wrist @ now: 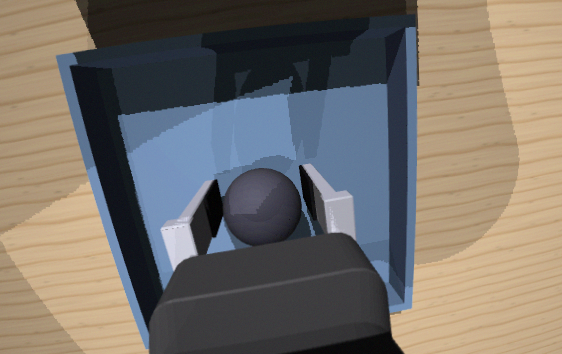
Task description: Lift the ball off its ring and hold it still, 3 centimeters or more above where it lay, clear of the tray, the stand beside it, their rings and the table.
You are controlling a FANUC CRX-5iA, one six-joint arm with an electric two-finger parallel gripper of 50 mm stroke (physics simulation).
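Places are measured from the arm's base along level axes (x ahead, y left, z up), in metres.
Where they show: gripper, fingertip midpoint: (261, 189).
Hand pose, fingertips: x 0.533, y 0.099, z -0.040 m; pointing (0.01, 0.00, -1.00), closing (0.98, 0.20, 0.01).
After its pixels a point has its place.
A dark grey-purple ball (262, 206) {x 0.534, y 0.101, z -0.003 m} shows low in the middle of the wrist view, inside the outline of the blue tray (412, 150) {x 0.622, y 0.127, z -0.028 m}. My gripper (261, 189) {x 0.533, y 0.099, z -0.040 m} is open, with one pale finger with a dark pad on each side of the ball. A narrow gap shows between the ball and the right finger; the left pad looks very near the ball's edge. The ball's ring cannot be made out, and its underside is hidden. The gripper's dark body covers the tray's near part.
The tray's walls stand on the left, right and far sides of the fingers. Shadows of the gripper fall on the tray floor and far wall. Wood-grain table (465, 125) {x 0.677, y 0.143, z -0.056 m} shows around the tray, with a dark shadowed strip beyond the far wall. The stand cannot be made out.
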